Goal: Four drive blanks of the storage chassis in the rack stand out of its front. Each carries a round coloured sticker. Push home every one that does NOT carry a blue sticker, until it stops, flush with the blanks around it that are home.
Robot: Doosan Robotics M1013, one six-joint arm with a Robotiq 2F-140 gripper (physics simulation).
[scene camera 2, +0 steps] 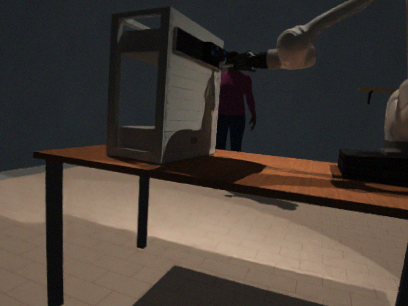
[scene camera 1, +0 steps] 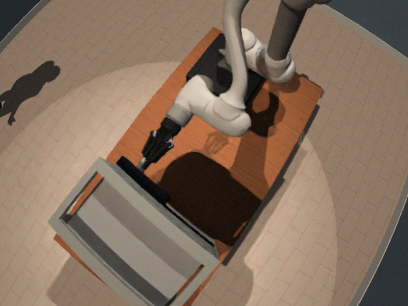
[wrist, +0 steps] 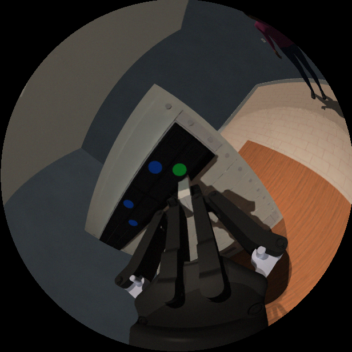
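Pixels of known places: gripper, fingertip midpoint: (scene camera 2: 219, 64); arm's base at its link origin: (scene camera 2: 404, 154).
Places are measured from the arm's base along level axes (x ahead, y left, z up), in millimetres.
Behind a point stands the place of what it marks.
Note:
The black storage chassis (scene camera 1: 142, 180) @[x 851, y 67, z 422 mm] (scene camera 2: 192, 46) @[x 890, y 267, z 378 mm] (wrist: 142, 192) sits high in the grey rack (scene camera 1: 210, 256) @[x 927, y 383, z 489 mm] (scene camera 2: 164, 100) @[x 926, y 415, z 143 mm] (wrist: 122, 140). In the wrist view a green sticker (wrist: 179, 169) marks the blank nearest my fingertips. A blue sticker (wrist: 155, 167) is beside it, and two more blue stickers, one (wrist: 128, 204) and another (wrist: 133, 223), are lower left. My gripper (scene camera 1: 142, 163) (scene camera 2: 223, 65) @[x 850, y 15, z 350 mm] (wrist: 185, 181) is shut and empty, its pale tips at the chassis front, just below the green sticker in the wrist view. I cannot tell whether they touch the blank, nor how far it stands out.
The rack stands on the wooden table (scene camera 1: 160, 110) @[x 476, y -239, z -109 mm] (scene camera 2: 295, 167) @[x 439, y 24, z -109 mm] (wrist: 320, 225). Pale panels (scene camera 2: 187, 110) @[x 906, y 238, z 113 mm] cover the rack front below the chassis. The arm's black base plate (scene camera 1: 205, 70) @[x 151, y -131, z -13 mm] (scene camera 2: 370, 167) @[x 155, y 169, z -52 mm] is at the table's other end. A person in a magenta top (scene camera 2: 235, 95) (wrist: 280, 39) stands beyond the table.

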